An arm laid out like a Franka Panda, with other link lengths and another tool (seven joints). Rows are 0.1 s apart.
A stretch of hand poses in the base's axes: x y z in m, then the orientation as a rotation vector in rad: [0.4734, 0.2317, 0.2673, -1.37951, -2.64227, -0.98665]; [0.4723, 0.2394, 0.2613, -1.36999, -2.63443, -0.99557]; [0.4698, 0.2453, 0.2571, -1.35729, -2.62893, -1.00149]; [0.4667, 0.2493, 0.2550, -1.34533, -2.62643, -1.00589]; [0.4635, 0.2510, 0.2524, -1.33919, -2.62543, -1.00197]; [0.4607, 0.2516, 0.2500, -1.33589, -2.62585, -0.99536]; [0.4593, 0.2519, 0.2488, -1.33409, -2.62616, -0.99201]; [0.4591, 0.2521, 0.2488, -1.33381, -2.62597, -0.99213]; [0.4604, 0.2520, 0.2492, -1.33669, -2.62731, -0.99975]
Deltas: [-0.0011, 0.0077, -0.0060, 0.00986, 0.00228, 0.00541]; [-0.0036, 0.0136, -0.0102, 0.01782, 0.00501, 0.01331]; [-0.0067, 0.0176, -0.0123, 0.02330, 0.00628, 0.02092]; [-0.0099, 0.0193, -0.0149, 0.02349, 0.01013, 0.02547]; [-0.0127, 0.0199, -0.0173, 0.02125, 0.01399, 0.02839]; [-0.0141, 0.0202, -0.0185, 0.02007, 0.01590, 0.02997]; [-0.0143, 0.0204, -0.0185, 0.02028, 0.01601, 0.03014]; [-0.0130, 0.0203, -0.0181, 0.02201, 0.01042, 0.02742]
